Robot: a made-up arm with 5 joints.
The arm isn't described. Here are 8 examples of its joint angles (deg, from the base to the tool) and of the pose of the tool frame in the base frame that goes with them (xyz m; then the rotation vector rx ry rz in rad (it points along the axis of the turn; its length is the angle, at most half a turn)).
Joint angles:
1: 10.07 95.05 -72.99 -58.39 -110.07
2: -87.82 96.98 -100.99 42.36 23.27
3: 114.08 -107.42 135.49 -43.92 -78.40
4: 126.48 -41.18 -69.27 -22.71 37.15
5: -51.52 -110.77 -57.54 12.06 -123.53
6: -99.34 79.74 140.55 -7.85 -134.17
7: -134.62 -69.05 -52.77 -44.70 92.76
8: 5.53 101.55 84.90 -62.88 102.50
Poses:
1: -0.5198 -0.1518 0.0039 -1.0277 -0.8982 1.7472
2: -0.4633 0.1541 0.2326 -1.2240 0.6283 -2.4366
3: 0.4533 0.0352 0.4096 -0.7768 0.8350 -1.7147
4: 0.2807 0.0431 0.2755 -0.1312 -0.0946 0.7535
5: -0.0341 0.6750 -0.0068 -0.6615 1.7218 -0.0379
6: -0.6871 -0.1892 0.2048 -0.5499 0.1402 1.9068
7: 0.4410 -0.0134 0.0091 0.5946 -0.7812 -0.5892
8: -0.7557 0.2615 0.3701 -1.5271 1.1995 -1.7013
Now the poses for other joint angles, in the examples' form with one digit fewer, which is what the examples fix.
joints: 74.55 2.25 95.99 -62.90 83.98
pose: -0.044 -0.045 -0.132 0.103 0.006 -0.696
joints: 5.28 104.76 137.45 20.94 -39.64
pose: -0.413 0.354 0.153 -0.532 -2.423 -0.456
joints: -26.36 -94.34 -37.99 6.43 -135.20
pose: 0.160 0.692 0.375 0.271 1.747 0.107
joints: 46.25 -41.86 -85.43 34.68 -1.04
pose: 0.169 0.107 0.353 -0.540 0.230 0.450
